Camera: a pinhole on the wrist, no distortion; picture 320 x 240 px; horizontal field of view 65.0 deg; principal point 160.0 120.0 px. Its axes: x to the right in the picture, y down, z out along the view. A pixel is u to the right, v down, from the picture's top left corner.
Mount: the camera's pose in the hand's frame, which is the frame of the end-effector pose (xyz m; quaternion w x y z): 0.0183 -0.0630 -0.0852 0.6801 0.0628 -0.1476 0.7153
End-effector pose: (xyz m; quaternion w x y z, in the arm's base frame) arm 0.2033 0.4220 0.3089 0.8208 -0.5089 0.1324 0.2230
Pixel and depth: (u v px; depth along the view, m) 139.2 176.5 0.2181
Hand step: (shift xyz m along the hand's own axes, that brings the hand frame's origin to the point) -0.0533 -0.1465 0.1103
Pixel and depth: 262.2 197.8 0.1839
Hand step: -0.0636 -0.0479 0.1038
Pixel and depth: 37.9 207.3 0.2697
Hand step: -0.0958 -0.2711 0.1207
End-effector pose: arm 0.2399 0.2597 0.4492 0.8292 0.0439 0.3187 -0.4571
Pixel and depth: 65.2 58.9 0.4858
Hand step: 0.0939 -0.3784 0.3372
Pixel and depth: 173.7 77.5 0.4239
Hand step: 0.0409 -0.1644 0.3326
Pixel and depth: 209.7 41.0 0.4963
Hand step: 0.1115 -0.1116 0.4337
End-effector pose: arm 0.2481 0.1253 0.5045 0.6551 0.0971 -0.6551 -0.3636
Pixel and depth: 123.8 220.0 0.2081
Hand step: -0.0849 -0.1559 0.0931
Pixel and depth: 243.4 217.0 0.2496
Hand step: -0.1105 -0.0609 0.1635
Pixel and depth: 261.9 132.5 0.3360
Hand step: -0.0447 -0.0331 0.2710
